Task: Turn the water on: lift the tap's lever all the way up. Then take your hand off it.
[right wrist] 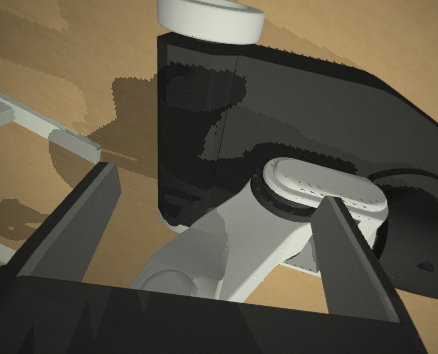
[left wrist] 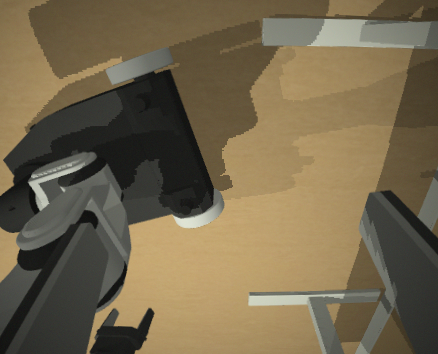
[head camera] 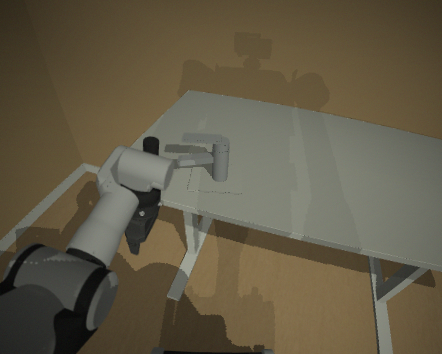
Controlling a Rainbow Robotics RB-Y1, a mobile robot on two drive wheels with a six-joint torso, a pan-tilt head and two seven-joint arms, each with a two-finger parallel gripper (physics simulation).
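The grey tap stands on the white table in the head view. Its upper bar, which looks like the lever, reaches left from the column's top, about level. A thicker bar, which looks like the spout, reaches left below it. My left gripper is open and empty, pointing down past the table's near left corner, left of and apart from the tap. The left forearm hides that corner. My right gripper is open and empty; it also shows in the left wrist view. The tap does not show in either wrist view.
The white table stretches to the right, with its front edge facing me. Table legs and feet stand on the brown floor. My dark wheeled base is below both wrists.
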